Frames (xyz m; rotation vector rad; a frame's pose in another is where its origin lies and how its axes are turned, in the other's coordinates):
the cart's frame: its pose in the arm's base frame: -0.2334 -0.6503 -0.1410 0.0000 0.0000 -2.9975
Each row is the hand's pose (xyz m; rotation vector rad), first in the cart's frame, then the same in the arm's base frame.
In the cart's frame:
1: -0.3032 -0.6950 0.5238 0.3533 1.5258 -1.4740
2: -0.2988 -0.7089 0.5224 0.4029 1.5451 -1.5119
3: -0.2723 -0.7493 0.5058 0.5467 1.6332 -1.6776
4: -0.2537 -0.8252 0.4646 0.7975 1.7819 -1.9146
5: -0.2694 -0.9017 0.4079 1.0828 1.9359 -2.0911
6: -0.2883 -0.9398 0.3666 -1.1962 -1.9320 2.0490
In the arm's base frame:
1: -0.0331 0.0810 0.3828 -1.4874 0.2332 1.2163
2: -0.0395 0.0942 0.3814 -1.4881 0.2754 1.1625
3: -0.0715 0.1303 0.3648 -1.4864 0.3811 0.9330
4: -0.1008 0.2028 0.3236 -1.4814 0.5387 0.5659
5: -0.0963 0.2807 0.2669 -1.4777 0.6920 0.2150
6: -0.0830 0.3212 0.2256 -1.4815 0.7757 0.0166

